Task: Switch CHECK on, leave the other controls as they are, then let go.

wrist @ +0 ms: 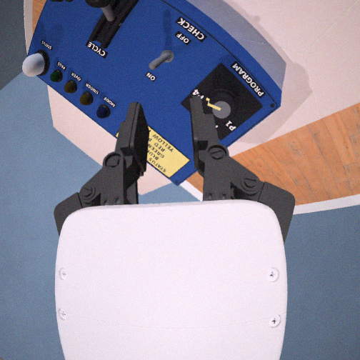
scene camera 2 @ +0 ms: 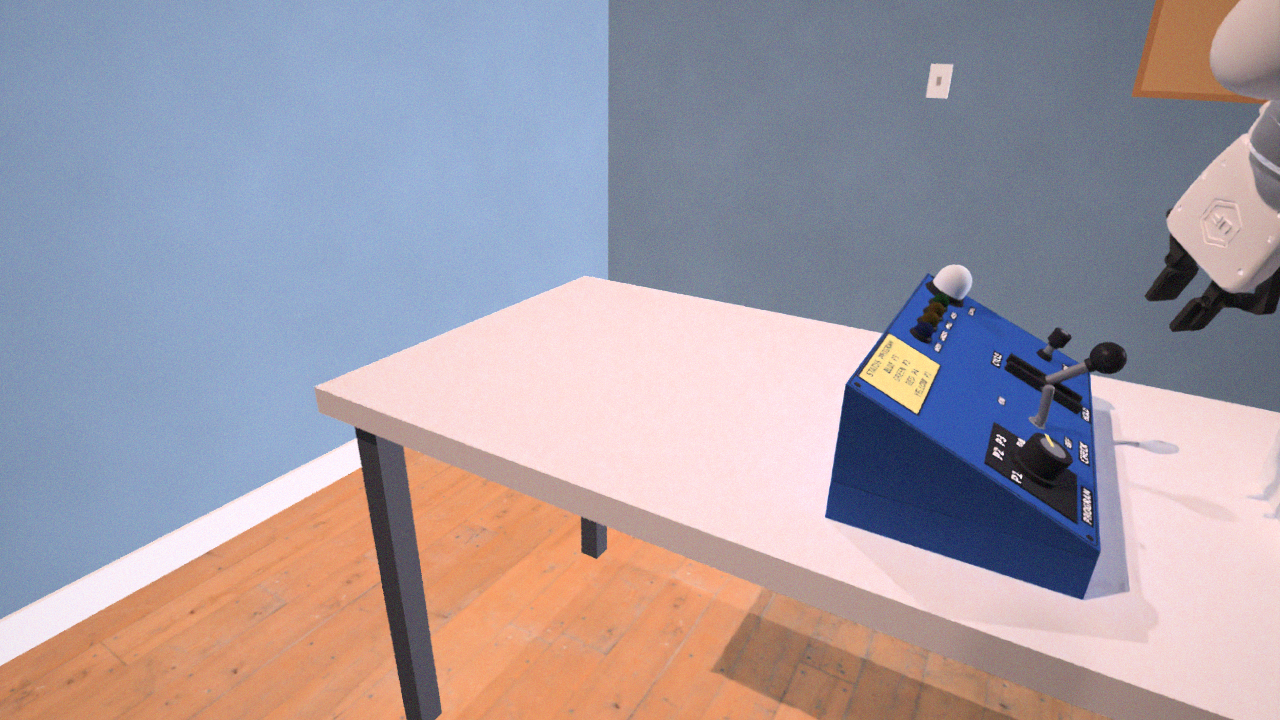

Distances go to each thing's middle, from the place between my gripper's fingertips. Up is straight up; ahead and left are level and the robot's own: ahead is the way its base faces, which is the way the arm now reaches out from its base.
Labels:
Now: hand 40 mm short of the cycle lever (scene camera 2: 1108, 358), 180 mm to the left of it and 130 mm above it. Also, from my hand: blue control panel (scene camera 2: 928, 420) (160 mm ahead, 120 mm to the right, 160 mm below).

